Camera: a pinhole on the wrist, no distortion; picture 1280 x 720 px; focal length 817.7 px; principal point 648.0 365.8 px. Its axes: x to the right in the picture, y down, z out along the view. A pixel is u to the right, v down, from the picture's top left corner.
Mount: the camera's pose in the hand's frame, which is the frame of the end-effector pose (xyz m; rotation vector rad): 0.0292 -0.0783 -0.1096 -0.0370 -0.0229 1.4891
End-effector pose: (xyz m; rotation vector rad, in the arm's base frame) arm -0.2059 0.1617 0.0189 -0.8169 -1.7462 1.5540
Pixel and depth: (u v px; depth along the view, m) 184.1 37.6 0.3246
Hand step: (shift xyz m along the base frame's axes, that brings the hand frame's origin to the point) -0.2636 -0.0516 0.2577
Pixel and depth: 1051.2 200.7 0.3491
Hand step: -0.2505 -0.0516 -0.1042
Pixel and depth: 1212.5 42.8 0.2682
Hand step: -0.2096 0.0277 -0.1041
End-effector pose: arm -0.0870 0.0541 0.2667 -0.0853 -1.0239 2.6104
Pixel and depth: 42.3 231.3 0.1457
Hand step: 0.0101 0.1158 0.1553
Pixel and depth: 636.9 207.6 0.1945
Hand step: -0.0474 0.0195 0.1225
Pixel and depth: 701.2 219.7 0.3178
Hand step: -0.0910 -0.0714 0.1997
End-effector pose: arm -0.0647 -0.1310 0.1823 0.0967 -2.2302 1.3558
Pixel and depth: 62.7 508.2 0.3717
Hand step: 0.0652 -0.4007 0.1422
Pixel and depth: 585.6 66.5 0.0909
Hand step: -0.0153 -0.0165 0.1037
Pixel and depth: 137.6 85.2 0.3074
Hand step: -0.0840 -0.2859 0.1985
